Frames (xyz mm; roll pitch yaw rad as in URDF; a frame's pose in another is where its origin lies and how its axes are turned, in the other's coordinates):
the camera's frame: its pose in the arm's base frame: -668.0 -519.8 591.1 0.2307 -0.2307 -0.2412
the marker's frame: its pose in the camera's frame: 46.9 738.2 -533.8 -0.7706 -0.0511 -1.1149
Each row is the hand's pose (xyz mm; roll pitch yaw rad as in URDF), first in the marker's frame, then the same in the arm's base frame.
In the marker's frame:
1: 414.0 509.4 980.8 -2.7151 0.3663 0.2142
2: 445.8 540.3 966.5 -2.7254 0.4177 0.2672
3: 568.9 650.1 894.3 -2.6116 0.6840 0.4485
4: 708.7 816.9 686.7 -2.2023 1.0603 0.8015
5: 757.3 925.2 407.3 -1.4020 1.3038 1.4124
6: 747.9 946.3 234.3 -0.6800 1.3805 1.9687
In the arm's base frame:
1: 629.1 46.6 889.3 3.0716 0.4721 -1.3091
2: 657.0 22.2 861.2 3.0511 0.5407 -1.2882
3: 749.2 -75.8 741.5 3.0612 0.8479 -1.3004
4: 834.6 -185.0 474.6 2.9452 1.2647 -1.5798
5: 815.8 -224.1 174.1 1.8423 1.3726 -2.9411
6: 755.0 -220.8 10.6 1.6656 1.2590 2.9753

